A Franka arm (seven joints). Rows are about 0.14 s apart.
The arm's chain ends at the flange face. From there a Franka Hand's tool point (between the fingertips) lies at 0.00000 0.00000 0.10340 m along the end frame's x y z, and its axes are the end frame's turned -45 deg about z.
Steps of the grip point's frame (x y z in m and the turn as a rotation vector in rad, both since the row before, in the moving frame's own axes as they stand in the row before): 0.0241 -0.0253 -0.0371 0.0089 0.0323 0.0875; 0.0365 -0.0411 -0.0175 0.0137 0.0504 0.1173; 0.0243 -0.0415 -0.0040 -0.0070 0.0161 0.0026
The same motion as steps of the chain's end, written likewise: -0.0027 -0.0320 -0.0370 0.0291 0.0165 0.0875; -0.0062 -0.0504 -0.0174 0.0453 0.0260 0.1173; -0.0139 -0.0459 -0.0040 0.0064 0.0163 0.0026
